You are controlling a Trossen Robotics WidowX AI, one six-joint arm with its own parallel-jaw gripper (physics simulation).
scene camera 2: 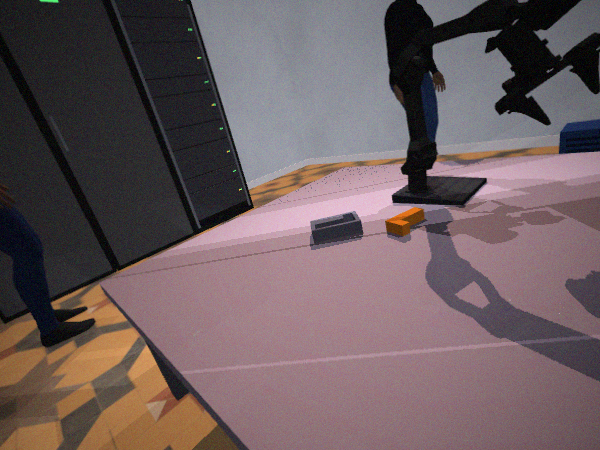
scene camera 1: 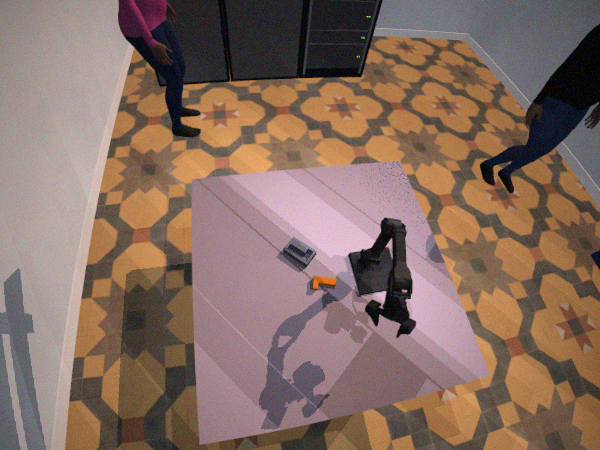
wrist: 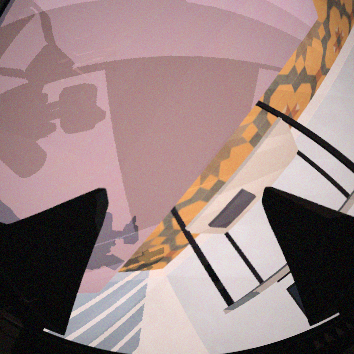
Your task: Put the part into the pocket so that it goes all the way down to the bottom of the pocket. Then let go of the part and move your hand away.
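Places are measured from the arm's base along level axes (x left, y ahead, z down), in centimetres.
Pixels of known places: gripper, fingertip midpoint: [scene camera 2: 572,109] [scene camera 1: 386,331] [wrist: 186,195]; arm's base, origin of the base link: [scene camera 2: 417,189] [scene camera 1: 365,261].
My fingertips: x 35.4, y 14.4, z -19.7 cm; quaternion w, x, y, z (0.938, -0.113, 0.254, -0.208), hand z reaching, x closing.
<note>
Ahead of a thing's pixels: the offset from my fingertips to its top centre. Level surfaces: height alone.
The orange L-shaped part {dx -31.5, dy +9.7, dz +19.1 cm} [scene camera 1: 327,282] [scene camera 2: 398,228] lies flat on the table, between the pocket block and the arm's base. The grey block with the pocket {dx -51.3, dy +14.8, dz +18.4 cm} [scene camera 1: 294,259] [scene camera 2: 337,233] stands on the table a short way from the part, apart from it. Its recess faces up, and no orange shows in it. My gripper [scene camera 1: 387,330] [scene camera 2: 573,108] [wrist: 186,195] is wide open and empty, high above the table on the far side of the base from the block. Neither the part nor the block shows in the wrist view.
The pink table {dz +22.1 cm} [scene camera 1: 240,325] [scene camera 2: 250,310] [wrist: 180,115] carries the arm's dark base plate [scene camera 1: 369,280] [scene camera 2: 452,191], close to the part. Arm shadows cross the table. Two people and dark cabinets [scene camera 1: 262,40] [scene camera 2: 75,125] stand beyond the table's edges.
</note>
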